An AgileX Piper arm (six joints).
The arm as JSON. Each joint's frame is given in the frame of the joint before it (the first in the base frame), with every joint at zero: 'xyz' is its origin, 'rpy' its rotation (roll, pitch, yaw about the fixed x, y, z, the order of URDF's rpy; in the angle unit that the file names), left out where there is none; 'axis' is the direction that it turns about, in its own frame. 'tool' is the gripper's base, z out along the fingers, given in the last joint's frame.
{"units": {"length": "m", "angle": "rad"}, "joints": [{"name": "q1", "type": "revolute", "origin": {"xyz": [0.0, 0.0, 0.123]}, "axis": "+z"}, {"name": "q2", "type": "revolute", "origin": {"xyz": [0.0, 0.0, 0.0]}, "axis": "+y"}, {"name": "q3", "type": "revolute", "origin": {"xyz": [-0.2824, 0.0, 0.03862]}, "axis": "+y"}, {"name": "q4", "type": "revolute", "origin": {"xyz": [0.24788, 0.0, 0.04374]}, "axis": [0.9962, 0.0, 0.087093]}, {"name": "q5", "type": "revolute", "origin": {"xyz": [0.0, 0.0, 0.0]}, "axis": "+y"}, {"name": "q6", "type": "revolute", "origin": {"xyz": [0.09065, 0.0, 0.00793]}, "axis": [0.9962, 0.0, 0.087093]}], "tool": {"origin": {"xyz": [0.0, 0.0, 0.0], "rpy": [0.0, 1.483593, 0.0]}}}
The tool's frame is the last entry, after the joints.
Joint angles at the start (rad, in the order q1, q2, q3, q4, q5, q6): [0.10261 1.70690 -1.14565 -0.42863 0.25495 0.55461]
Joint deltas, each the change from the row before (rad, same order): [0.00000 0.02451 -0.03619 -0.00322 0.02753 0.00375]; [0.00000 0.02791 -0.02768 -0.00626 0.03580 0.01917]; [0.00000 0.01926 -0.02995 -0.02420 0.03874 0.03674]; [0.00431 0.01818 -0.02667 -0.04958 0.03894 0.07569]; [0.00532 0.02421 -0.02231 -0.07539 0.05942 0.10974]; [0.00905 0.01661 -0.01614 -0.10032 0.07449 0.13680]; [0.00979 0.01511 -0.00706 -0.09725 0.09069 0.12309]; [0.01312 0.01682 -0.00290 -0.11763 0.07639 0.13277]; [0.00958 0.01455 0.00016 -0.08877 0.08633 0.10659]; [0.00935 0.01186 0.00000 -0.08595 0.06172 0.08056]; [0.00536 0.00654 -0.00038 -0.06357 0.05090 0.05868]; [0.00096 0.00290 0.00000 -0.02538 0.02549 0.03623]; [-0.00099 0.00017 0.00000 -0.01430 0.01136 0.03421]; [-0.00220 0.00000 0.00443 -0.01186 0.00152 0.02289]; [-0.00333 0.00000 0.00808 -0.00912 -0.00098 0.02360]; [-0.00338 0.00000 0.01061 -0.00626 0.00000 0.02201]
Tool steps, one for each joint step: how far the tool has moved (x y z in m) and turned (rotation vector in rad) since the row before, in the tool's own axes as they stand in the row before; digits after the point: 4 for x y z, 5 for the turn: [-0.0045 0.0001 0.0054 0.01365 0.01143 0.00194]; [-0.0003 -0.0006 0.0072 0.02085 0.02941 0.01316]; [-0.0030 -0.0011 0.0039 0.02661 0.01713 0.01544]; [-0.0025 -0.0003 0.0035 0.03340 0.01175 0.02804]; [0.0006 -0.0019 0.0059 0.05982 0.02440 0.03684]; [0.0005 -0.0029 0.0031 0.08131 0.01218 0.04164]; [0.0025 -0.0045 0.0030 0.10066 0.01113 0.03129]; [0.0012 -0.0027 0.0031 0.09557 -0.02218 0.02385]; [0.0017 -0.0043 0.0026 0.09939 -0.01960 0.02628]; [-0.0005 -0.0021 0.0014 0.07181 -0.04038 0.00800]; [-0.0016 -0.0026 0.0004 0.05612 -0.03709 0.01021]; [-0.0007 -0.0017 0.0005 0.02784 -0.01546 0.01798]; [-0.0010 -0.0014 0.0003 0.01307 -0.01016 0.02606]; [0.0002 -0.0011 0.0010 0.00530 -0.00640 0.01375]; [0.0013 -0.0013 0.0016 0.00473 -0.00205 0.01395]; [0.0022 -0.0016 0.0018 0.00653 0.00162 0.01217]
